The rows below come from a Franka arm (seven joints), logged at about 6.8 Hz.
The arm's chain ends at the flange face. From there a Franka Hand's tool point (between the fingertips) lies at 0.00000 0.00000 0.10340 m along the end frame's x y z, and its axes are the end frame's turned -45 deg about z.
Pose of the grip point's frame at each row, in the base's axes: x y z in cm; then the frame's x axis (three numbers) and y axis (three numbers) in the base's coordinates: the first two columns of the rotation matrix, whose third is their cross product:
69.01 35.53 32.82 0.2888 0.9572 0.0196 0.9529 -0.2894 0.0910
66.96 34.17 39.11 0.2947 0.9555 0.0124 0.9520 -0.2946 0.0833
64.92 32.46 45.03 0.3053 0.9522 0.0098 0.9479 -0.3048 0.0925
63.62 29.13 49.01 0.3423 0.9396 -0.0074 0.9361 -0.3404 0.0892
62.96 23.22 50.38 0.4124 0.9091 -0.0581 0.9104 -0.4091 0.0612
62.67 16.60 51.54 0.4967 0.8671 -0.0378 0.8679 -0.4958 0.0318
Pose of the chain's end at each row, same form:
68.05 35.61 43.12 0.8780 0.4722 0.0782 0.4696 -0.8815 0.0505
66.10 34.30 49.41 0.8816 0.4673 0.0677 0.4648 -0.8840 0.0501
63.98 32.66 55.32 0.8861 0.4578 0.0723 0.4544 -0.8888 0.0585
62.78 29.52 59.31 0.9040 0.4237 0.0578 0.4199 -0.9051 0.0683
62.63 24.03 60.68 0.9354 0.3536 0.0022 0.3521 -0.9321 0.0844
62.58 17.10 61.87 0.9649 0.2625 -0.0042 0.2625 -0.9637 0.0492

